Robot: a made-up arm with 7 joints. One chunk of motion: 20 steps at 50 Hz.
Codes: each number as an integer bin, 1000 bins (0 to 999) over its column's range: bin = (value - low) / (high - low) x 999, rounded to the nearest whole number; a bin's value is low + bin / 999 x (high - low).
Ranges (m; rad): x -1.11..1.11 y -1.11..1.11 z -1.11..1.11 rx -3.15..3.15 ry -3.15..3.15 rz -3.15..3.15
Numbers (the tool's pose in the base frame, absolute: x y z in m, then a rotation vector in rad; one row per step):
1: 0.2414 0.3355 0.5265 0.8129 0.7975 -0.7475
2: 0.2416 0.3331 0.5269 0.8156 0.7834 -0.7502
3: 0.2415 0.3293 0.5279 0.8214 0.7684 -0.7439
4: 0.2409 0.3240 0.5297 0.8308 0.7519 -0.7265
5: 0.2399 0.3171 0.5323 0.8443 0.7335 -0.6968
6: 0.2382 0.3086 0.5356 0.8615 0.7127 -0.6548
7: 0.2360 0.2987 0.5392 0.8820 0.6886 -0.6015
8: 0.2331 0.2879 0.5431 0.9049 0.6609 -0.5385
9: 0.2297 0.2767 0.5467 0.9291 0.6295 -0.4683
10: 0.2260 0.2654 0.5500 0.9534 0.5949 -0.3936
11: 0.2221 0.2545 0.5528 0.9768 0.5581 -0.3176
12: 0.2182 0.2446 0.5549 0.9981 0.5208 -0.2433
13: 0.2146 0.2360 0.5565 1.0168 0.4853 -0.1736
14: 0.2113 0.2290 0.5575 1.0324 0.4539 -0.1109
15: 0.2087 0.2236 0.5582 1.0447 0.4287 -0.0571
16: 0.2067 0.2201 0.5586 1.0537 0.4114 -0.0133
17: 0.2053 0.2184 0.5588 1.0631 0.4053 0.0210
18: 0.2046 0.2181 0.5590 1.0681 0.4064 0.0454
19: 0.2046 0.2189 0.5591 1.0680 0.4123 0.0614
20: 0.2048 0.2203 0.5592 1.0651 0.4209 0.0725
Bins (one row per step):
1: 608 650 736 628 626 381
2: 608 649 737 629 624 381
3: 608 648 737 630 621 382
4: 608 645 738 631 619 384
5: 607 642 739 633 616 389
6: 607 638 741 636 613 396
7: 606 634 742 639 609 404
8: 604 629 744 643 604 414
9: 603 624 746 647 599 425
10: 601 619 747 651 594 437
11: 599 614 748 654 588 449
12: 598 610 749 658 582 461
13: 596 606 750 661 576 472
14: 595 603 750 663 571 482
15: 593 600 751 665 567 490
16: 593 599 751 667 565 497
17: 592 598 751 668 564 503
18: 592 598 751 669 564 507
19: 592 598 751 669 565 509
20: 592 599 751 668 566 511

